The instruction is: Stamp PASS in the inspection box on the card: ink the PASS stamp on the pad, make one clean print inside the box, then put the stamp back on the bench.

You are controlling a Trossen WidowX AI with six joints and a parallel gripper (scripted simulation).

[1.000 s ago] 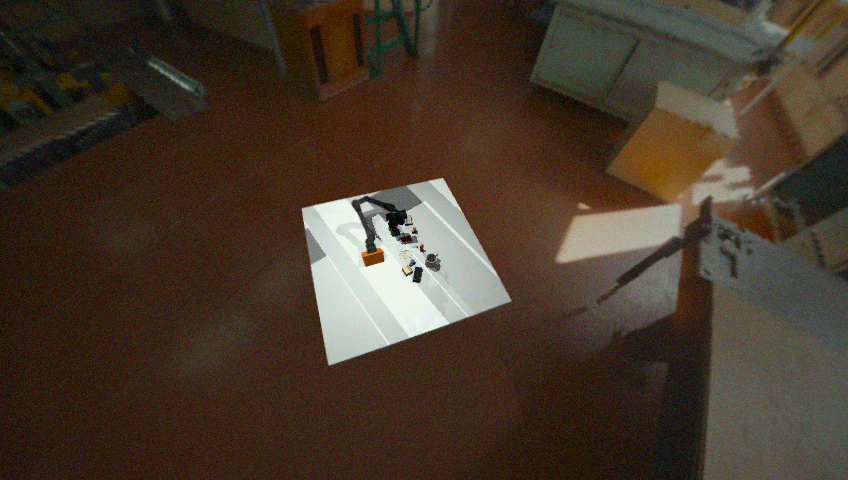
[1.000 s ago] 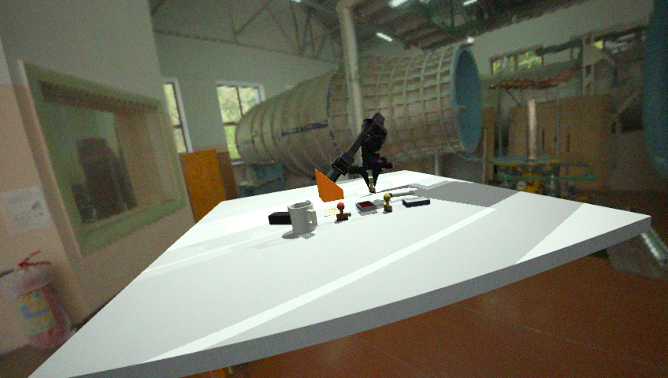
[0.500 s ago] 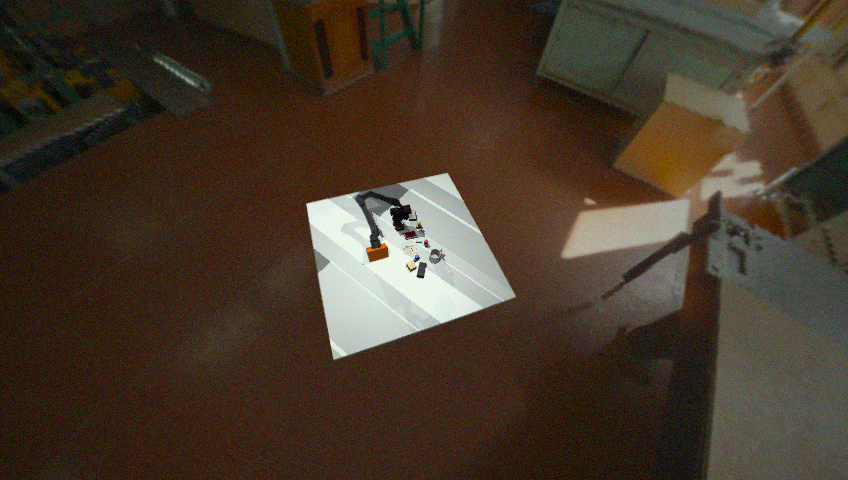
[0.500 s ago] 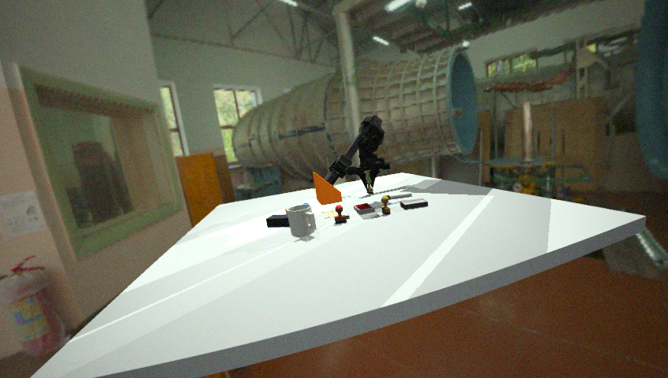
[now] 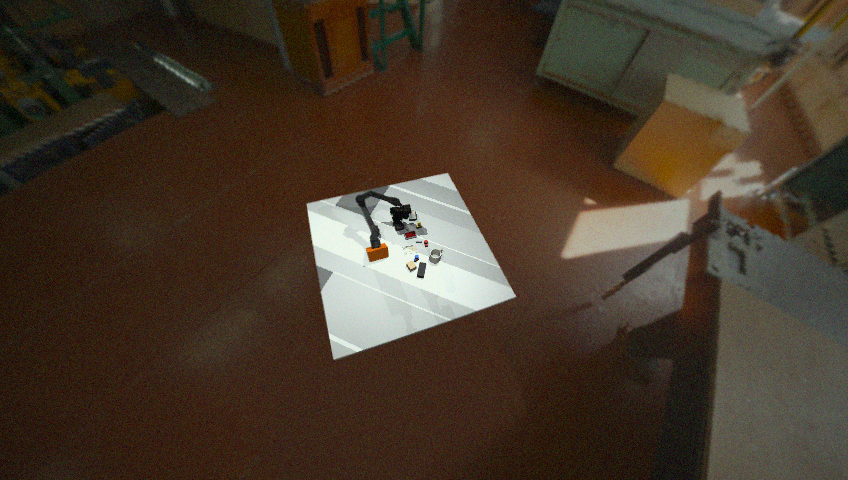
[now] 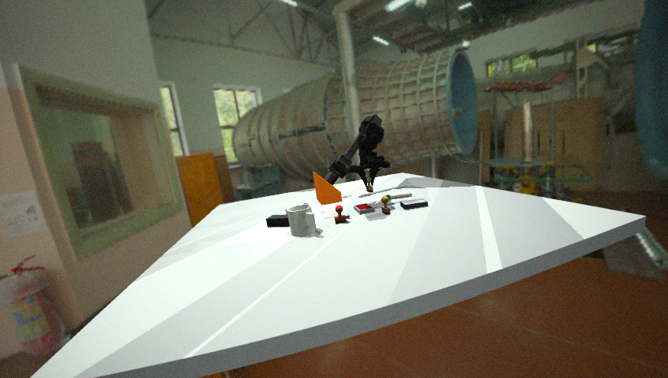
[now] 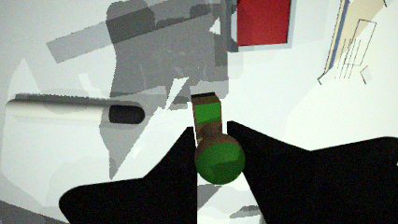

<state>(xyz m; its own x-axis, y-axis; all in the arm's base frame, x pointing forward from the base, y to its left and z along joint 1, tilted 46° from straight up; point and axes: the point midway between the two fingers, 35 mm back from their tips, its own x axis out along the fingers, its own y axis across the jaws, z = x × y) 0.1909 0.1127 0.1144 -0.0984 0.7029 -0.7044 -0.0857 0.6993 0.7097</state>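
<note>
My gripper tip is now 9 cm short of the red ink pad, 6 cm to the left of it and 7 cm above it. From my gripper tip the other things lie so: green-knobbed stamp right at my gripper tip; then yellow-knobbed stamp 18 cm ahead, 1 cm to the left, 6 cm below; then pen 1 cm behind, 11 cm to the left, 7 cm below.
</note>
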